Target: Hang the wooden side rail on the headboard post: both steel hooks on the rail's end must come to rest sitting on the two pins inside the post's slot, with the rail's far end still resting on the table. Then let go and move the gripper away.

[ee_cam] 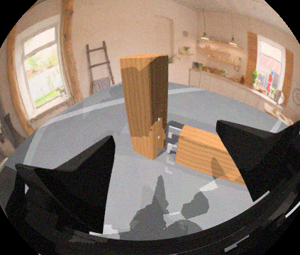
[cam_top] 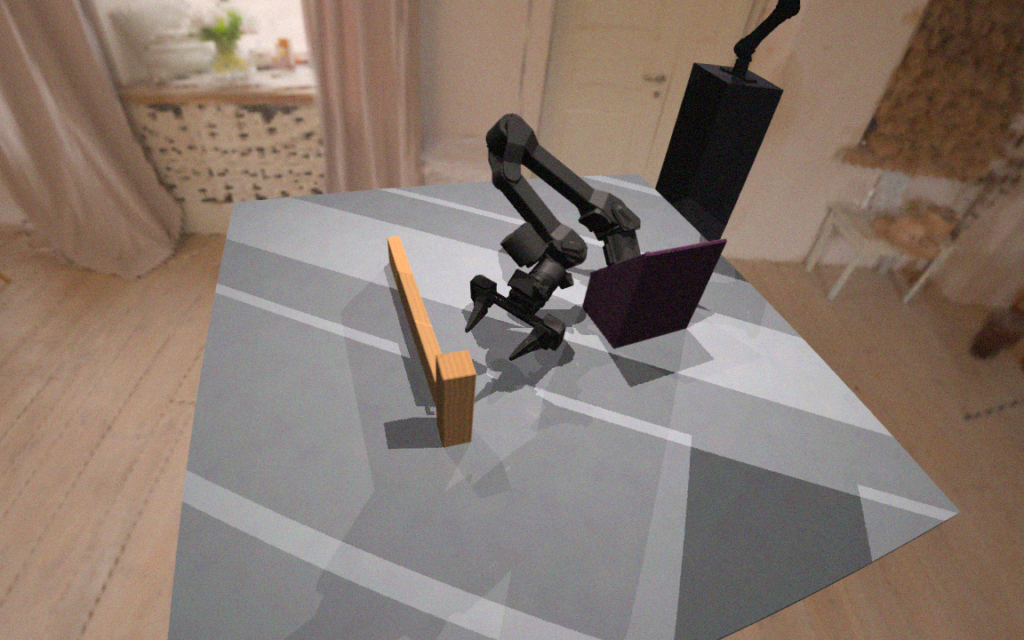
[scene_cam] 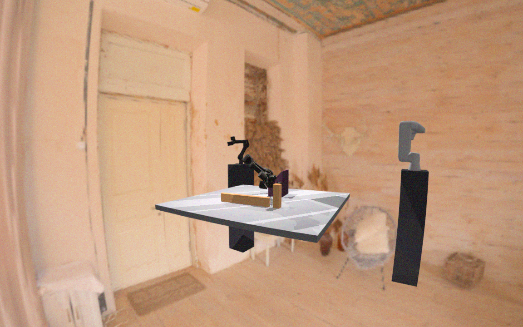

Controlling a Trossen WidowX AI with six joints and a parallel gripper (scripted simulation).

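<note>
The wooden headboard post is 8 cm to the left of my gripper tip, 7 cm ahead of it and 4 cm below it.
</note>
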